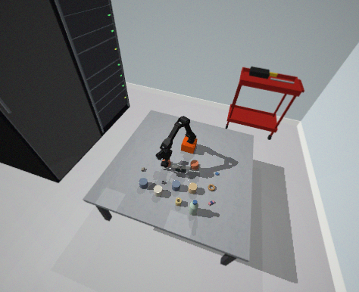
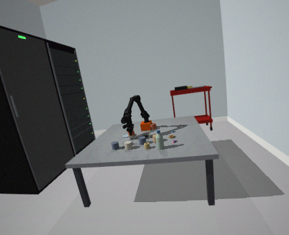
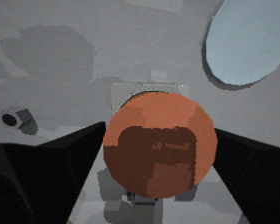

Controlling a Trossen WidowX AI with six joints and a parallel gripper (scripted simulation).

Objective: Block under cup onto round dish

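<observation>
The pale blue round dish lies 120 mm to the right of my gripper tip, 80 mm behind it and 50 mm below it. Round my gripper tip: nut (160 mm ahead, 70 mm to the left, 40 mm below); orange cup (20 mm to the right, 10 mm above); grey block (10 mm below).
</observation>
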